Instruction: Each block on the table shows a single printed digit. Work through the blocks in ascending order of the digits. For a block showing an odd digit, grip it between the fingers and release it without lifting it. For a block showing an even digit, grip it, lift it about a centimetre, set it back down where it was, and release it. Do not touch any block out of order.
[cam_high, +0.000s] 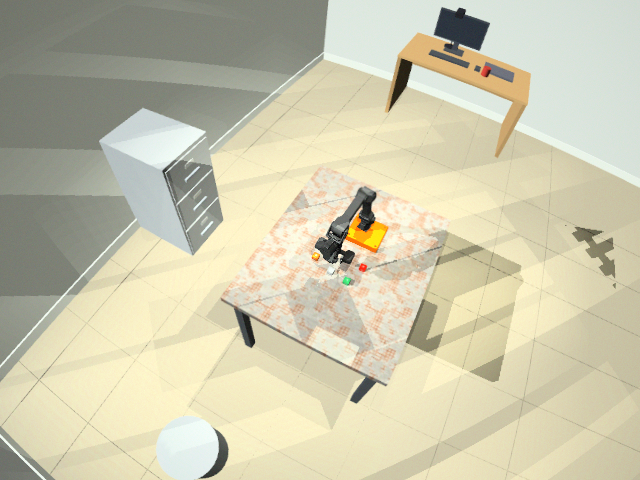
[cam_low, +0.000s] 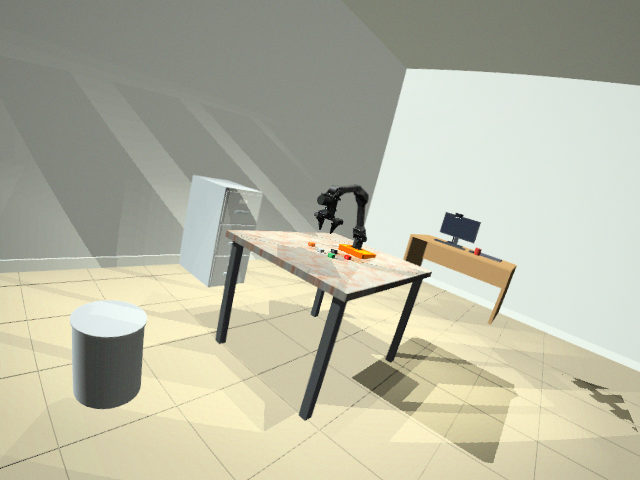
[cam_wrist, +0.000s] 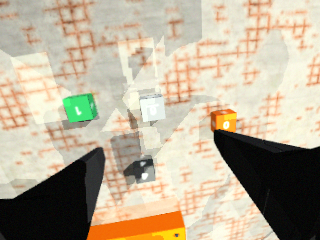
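My gripper tip is now 30 mm past the orange block, 120 mm to the left of it and 110 mm above it. The rest, counted from my gripper tip: green block 10 mm behind, 100 mm to the left, 110 mm below; black block 110 mm behind, 10 mm to the left, 110 mm below; red block 130 mm behind, 120 mm to the left, 110 mm below.
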